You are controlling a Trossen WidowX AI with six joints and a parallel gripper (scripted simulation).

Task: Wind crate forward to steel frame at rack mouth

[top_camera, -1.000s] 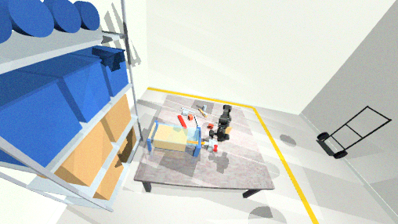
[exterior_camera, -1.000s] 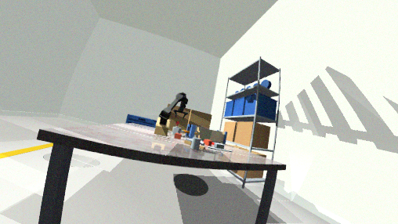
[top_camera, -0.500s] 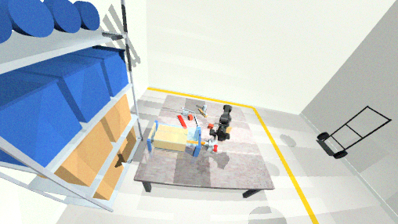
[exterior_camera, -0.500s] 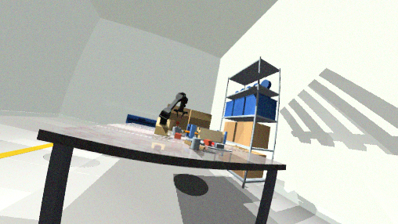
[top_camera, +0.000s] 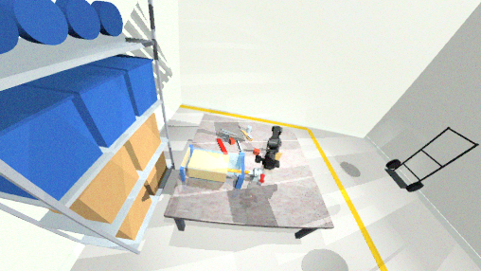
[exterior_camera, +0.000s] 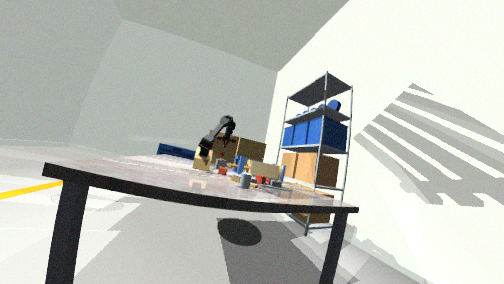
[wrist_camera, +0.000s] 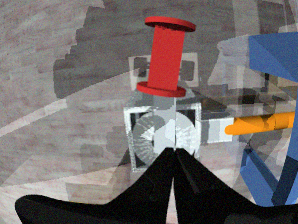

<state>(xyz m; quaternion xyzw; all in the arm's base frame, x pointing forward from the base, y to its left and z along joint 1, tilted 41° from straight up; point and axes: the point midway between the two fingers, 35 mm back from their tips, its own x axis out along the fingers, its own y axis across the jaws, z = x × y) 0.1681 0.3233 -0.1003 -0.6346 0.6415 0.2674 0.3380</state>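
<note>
Now: the winch 20 mm behind my gripper tip, 60 mm to the right of it and 180 mm below it. From my gripper tip the other things lie so: red bar 360 mm ahead, 360 mm to the right, 210 mm below.
</note>
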